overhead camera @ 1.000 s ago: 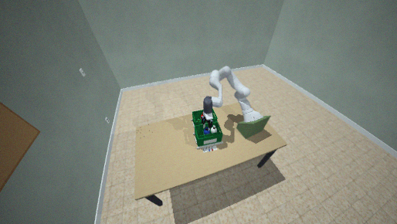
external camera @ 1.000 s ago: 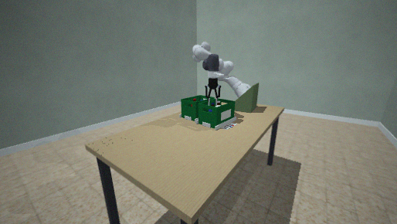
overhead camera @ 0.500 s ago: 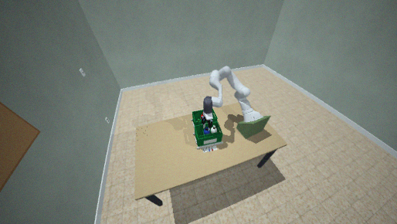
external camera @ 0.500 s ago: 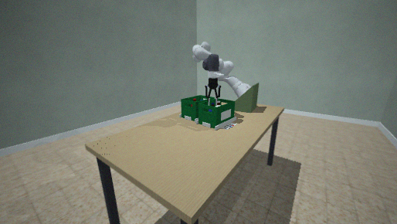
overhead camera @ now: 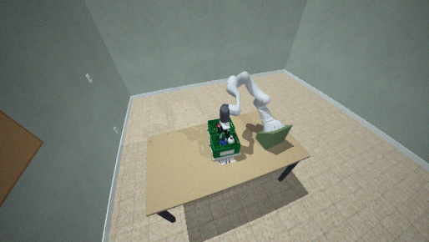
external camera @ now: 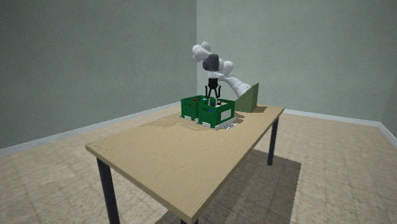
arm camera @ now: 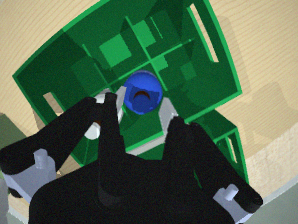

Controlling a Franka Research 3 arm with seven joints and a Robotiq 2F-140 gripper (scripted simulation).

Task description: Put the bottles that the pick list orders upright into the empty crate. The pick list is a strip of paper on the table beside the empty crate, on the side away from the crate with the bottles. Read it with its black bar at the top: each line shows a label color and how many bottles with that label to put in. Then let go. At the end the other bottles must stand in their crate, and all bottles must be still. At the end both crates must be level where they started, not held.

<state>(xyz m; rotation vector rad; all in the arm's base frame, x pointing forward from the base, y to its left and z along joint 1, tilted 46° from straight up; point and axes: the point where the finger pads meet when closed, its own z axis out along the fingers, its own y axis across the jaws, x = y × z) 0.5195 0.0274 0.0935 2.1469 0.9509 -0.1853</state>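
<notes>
The blue-capped bottle is 80 mm below my hand. Also, from my hand: pick list: 180 mm to the left, 170 mm below, 10 mm ahead; then white-capped bottle: 90 mm behind, 80 mm below; then green-capped bottle: 140 mm to the right, 80 mm below, 60 mm ahead.
</notes>
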